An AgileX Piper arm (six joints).
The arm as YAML. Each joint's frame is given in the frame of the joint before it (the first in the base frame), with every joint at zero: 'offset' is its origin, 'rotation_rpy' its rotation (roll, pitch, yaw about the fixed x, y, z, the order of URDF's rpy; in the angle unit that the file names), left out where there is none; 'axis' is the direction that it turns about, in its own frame. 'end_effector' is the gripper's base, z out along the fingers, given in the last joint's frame.
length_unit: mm
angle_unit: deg
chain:
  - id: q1
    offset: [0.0, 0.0, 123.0]
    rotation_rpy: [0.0, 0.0, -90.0]
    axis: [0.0, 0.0, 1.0]
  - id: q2
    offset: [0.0, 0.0, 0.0]
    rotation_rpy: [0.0, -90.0, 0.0]
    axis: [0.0, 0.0, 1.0]
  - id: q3
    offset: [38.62, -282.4, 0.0]
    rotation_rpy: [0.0, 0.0, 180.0]
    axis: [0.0, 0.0, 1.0]
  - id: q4
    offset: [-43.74, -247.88, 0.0]
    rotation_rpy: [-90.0, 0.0, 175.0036]
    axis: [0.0, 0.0, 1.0]
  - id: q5
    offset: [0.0, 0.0, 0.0]
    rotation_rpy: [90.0, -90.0, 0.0]
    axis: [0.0, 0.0, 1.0]
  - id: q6
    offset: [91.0, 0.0, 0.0]
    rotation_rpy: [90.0, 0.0, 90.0]
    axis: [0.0, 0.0, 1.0]
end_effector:
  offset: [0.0, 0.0, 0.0]
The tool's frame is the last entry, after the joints.
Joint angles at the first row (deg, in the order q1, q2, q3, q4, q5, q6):
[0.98, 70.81, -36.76, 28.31, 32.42, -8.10]
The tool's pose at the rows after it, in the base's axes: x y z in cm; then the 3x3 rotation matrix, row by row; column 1 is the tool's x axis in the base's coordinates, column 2 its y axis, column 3 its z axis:
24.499 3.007 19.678; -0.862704 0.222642 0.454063; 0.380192 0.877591 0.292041; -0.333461 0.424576 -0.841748
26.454 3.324 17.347; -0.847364 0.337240 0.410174; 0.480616 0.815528 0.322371; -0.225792 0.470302 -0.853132
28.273 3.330 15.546; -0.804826 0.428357 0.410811; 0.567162 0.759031 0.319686; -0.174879 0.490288 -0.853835
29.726 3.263 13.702; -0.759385 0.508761 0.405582; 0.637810 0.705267 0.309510; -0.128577 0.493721 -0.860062
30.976 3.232 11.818; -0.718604 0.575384 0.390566; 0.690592 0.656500 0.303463; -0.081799 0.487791 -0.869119
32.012 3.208 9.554; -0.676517 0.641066 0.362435; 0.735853 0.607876 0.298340; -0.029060 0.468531 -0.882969
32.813 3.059 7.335; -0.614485 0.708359 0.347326; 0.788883 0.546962 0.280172; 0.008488 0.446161 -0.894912
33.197 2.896 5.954; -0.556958 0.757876 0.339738; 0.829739 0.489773 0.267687; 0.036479 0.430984 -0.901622
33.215 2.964 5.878; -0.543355 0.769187 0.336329; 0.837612 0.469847 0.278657; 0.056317 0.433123 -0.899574
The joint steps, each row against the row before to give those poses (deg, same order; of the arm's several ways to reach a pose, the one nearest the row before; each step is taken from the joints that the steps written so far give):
[0.00, 9.58, -1.32, 7.68, -3.50, -0.02]
[0.00, 7.71, -1.89, 6.99, -1.38, 0.00]
[0.00, 5.98, -2.00, 5.57, -2.89, 0.00]
[0.00, 5.36, -1.82, 4.49, -2.40, 0.29]
[0.00, 5.13, -1.99, 3.77, -1.48, 0.19]
[0.00, 5.50, -2.00, 3.30, -1.08, 0.44]
[0.00, 4.96, -1.61, 4.19, -1.98, 0.22]
[-0.10, 2.93, -0.88, 3.32, -1.22, 0.52]
[-0.07, 0.23, -0.11, 0.80, 0.64, 0.45]

